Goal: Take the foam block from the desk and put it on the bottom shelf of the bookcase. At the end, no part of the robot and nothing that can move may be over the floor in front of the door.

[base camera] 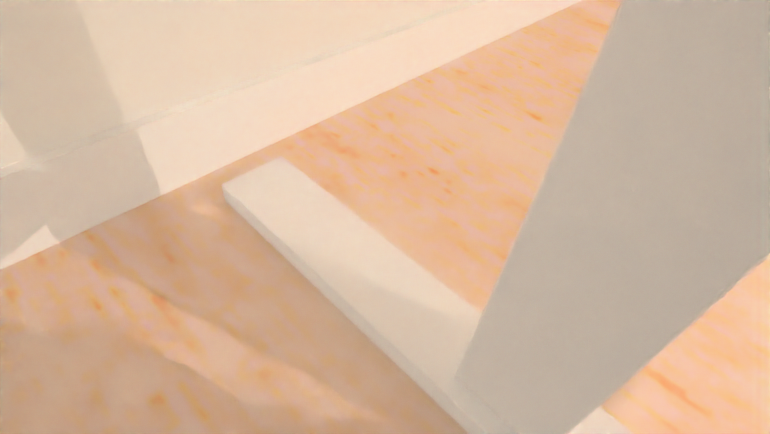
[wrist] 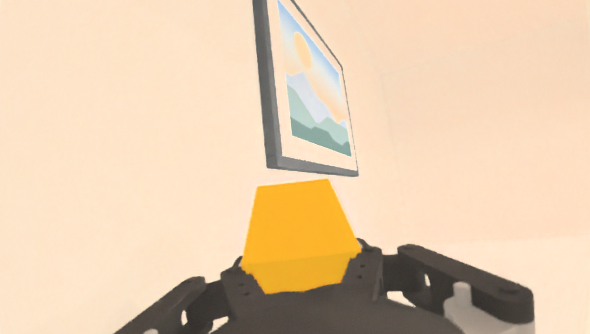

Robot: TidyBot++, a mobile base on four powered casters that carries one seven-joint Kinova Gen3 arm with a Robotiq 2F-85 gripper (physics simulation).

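Frame: origin at the arm's base, x ahead, y left, z up, level; centimetres.
Seen in the pictures: gripper, fingertip midpoint: [wrist: 301, 253].
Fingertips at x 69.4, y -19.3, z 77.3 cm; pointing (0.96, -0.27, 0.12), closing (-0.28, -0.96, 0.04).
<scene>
A point is followed by its place in that frame.
The foam block [wrist: 301, 225] @(y -18.8, x 67.0, z 79.5 cm) is orange-yellow and shows in the lower middle of the wrist view. My gripper [wrist: 301, 253] @(y -19.3, x 69.4, z 77.3 cm) is shut on it, with one dark finger on each side. The block sticks out beyond the fingertips, in front of a pale wall. The block and the gripper do not show in the base camera view. The desk top and the bookcase cannot be made out in either view.
A framed picture [wrist: 315, 100] @(y -37.5, x 105.4, z 104.9 cm) hangs on the wall [wrist: 125, 125] @(y -5.8, x 76.8, z 89.5 cm) above the block in the wrist view. In the base camera view a grey upright panel [base camera: 620, 215] @(y -10.5, x 23.1, z -16.4 cm) stands on a pale flat foot [base camera: 334, 242], near a wall with a baseboard [base camera: 242, 124] @(y 13.9, x 55.1, z -35.1 cm).
</scene>
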